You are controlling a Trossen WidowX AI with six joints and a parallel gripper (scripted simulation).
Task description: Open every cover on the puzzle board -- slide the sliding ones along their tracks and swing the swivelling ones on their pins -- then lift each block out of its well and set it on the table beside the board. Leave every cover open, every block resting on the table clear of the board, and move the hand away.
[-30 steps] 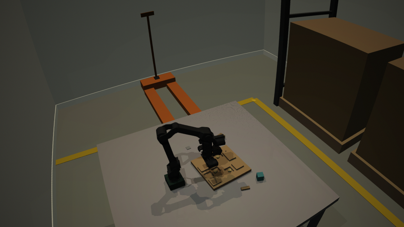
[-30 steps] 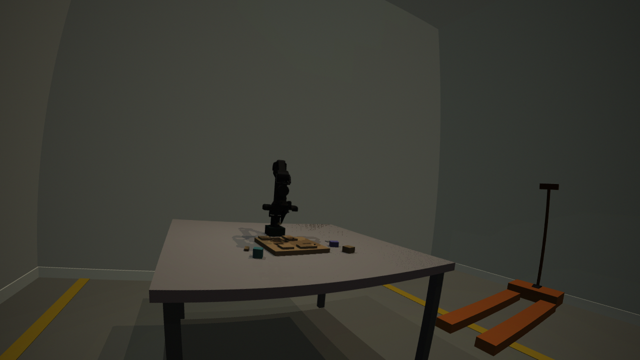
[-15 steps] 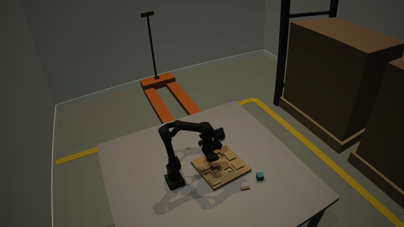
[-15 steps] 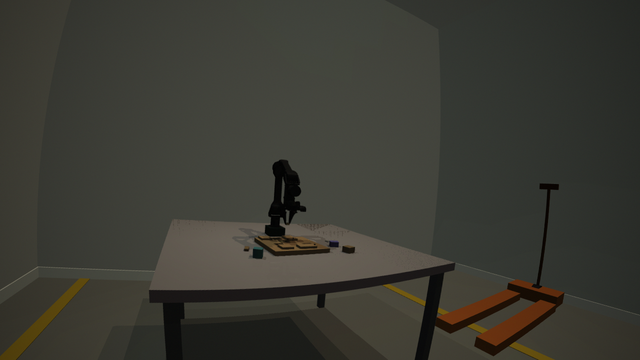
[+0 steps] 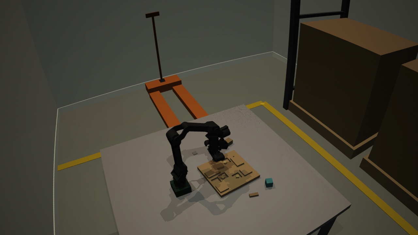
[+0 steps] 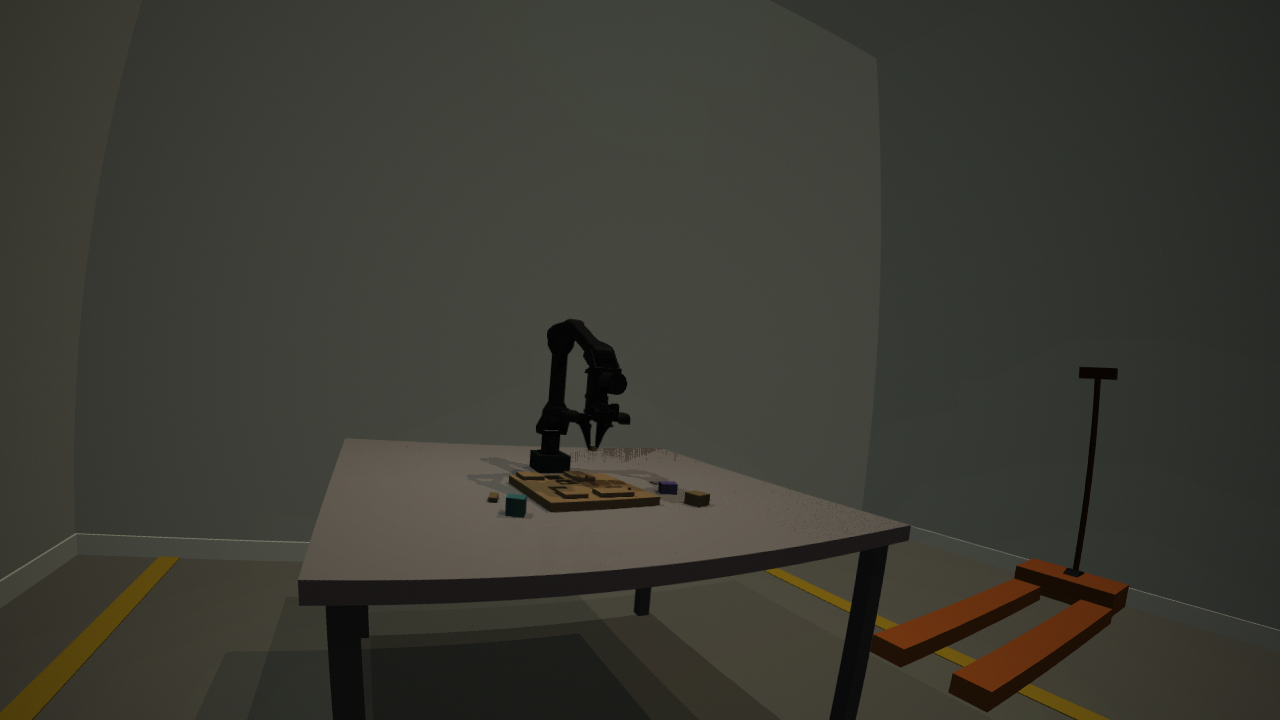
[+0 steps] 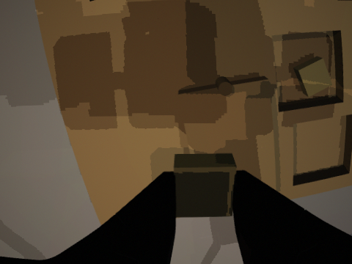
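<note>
Right now my gripper tip is 9 cm above the wooden puzzle board, 7 cm to the left of it and 7 cm short of it. From my gripper tip the other things lie so: brown block 22 cm to the left, 20 cm ahead, 10 cm below; purple block 21 cm to the left, 10 cm below, 6 cm ahead; grey tile 23 cm to the left, 11 cm below, 6 cm behind.
</note>
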